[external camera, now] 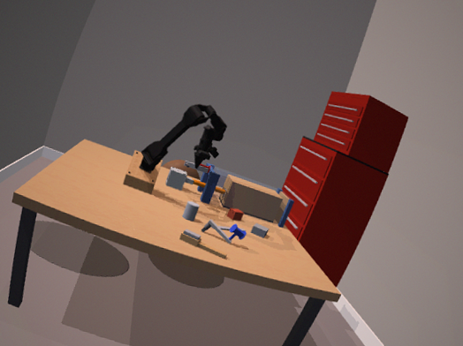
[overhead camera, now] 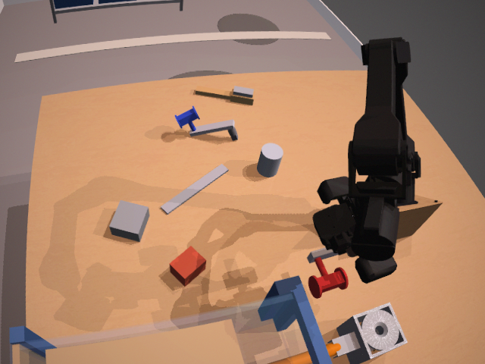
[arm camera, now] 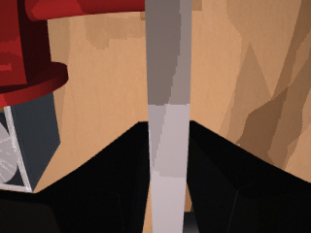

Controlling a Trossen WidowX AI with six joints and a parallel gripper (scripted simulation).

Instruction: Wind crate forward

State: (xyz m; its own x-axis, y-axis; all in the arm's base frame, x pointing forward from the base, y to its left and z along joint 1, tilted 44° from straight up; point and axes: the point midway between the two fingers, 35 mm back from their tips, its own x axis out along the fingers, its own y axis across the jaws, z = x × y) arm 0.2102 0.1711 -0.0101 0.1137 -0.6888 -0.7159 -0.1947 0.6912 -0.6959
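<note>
My gripper tip is 4 cm short of the red knob, 5 cm to the right of it and 1 cm below it. Also, from my gripper tip: red-gripped winch handle: 1 cm ahead, 1 cm to the left, 1 cm above; blue steel frame: 7 cm ahead, 17 cm to the left, 6 cm below; grey winch: 10 cm behind, 13 cm to the left, 13 cm below.
</note>
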